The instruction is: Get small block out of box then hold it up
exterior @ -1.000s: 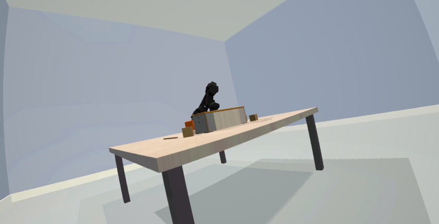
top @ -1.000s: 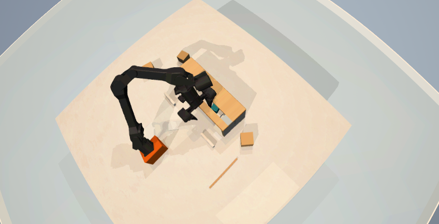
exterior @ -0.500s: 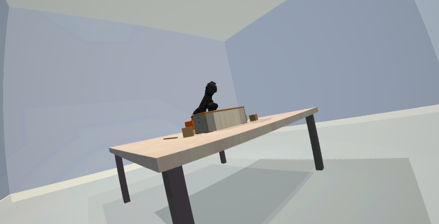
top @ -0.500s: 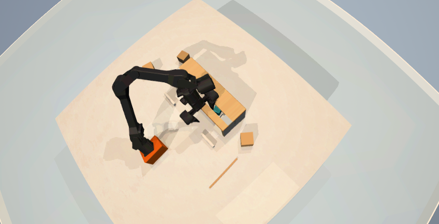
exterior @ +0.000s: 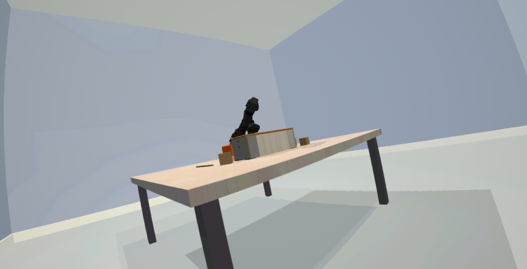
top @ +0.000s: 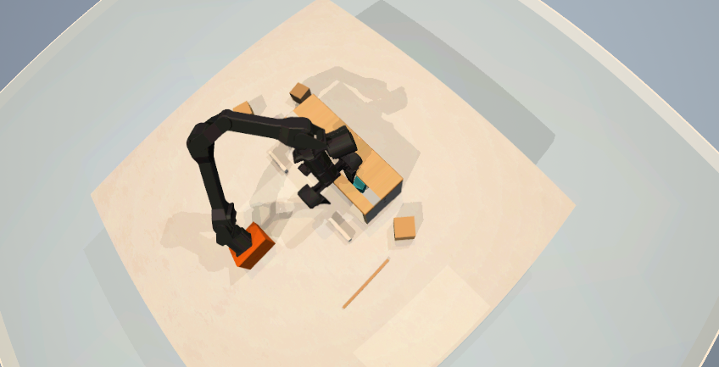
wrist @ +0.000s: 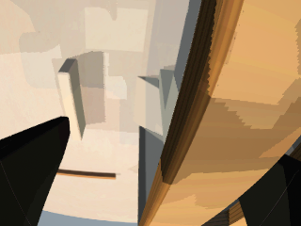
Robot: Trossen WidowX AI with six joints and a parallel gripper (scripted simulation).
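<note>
Now: the teal block 60 mm ahead of my gripper tip and 10 mm to the right of it. Round my gripper tip: thin wooden stick (250 mm to the right, 90 mm below, 90 mm behind); long wooden box (100 mm to the left, 30 mm below, 20 mm ahead).
</note>
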